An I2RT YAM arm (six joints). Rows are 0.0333 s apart.
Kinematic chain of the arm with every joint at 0, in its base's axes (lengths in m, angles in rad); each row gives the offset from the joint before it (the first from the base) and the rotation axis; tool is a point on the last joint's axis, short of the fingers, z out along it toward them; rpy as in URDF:
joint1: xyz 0 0 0.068 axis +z
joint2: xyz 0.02 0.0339 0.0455 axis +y
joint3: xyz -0.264 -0.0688 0 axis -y
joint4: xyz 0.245 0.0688 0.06 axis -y
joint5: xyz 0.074 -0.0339 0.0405 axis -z
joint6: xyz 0.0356 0 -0.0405 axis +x
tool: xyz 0 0 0 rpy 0 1.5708 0
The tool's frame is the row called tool.
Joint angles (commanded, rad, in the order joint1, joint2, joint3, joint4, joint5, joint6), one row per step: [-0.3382 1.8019 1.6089 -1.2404 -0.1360 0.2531]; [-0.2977 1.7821 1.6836 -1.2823 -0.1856 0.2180]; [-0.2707 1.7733 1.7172 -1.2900 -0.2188 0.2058]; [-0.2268 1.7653 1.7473 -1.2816 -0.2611 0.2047]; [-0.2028 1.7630 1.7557 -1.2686 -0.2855 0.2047]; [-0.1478 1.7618 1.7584 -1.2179 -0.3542 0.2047]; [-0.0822 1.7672 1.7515 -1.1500 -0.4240 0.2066]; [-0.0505 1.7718 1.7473 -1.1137 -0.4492 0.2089]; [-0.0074 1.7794 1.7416 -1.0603 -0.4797 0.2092]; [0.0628 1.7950 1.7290 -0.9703 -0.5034 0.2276]
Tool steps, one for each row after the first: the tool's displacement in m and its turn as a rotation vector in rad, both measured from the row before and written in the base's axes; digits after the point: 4 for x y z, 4 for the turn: [0.0031 0.0156 0.0261 0.0229 -0.0688 0.0828]; [0.0024 0.0102 0.0120 0.0184 -0.0441 0.0455]; [0.0045 0.0160 0.0114 0.0280 -0.0554 0.0553]; [0.0029 0.0087 0.0037 0.0178 -0.0281 0.0308]; [0.0079 0.0205 0.0036 0.0547 -0.0651 0.0767]; [0.0093 0.0247 -0.0002 0.0588 -0.0620 0.0896]; [0.0045 0.0120 -0.0009 0.0221 -0.0281 0.0400]; [0.0061 0.0166 -0.0014 0.0264 -0.0407 0.0562]; [0.0089 0.0273 -0.0044 0.0301 -0.0523 0.0674]
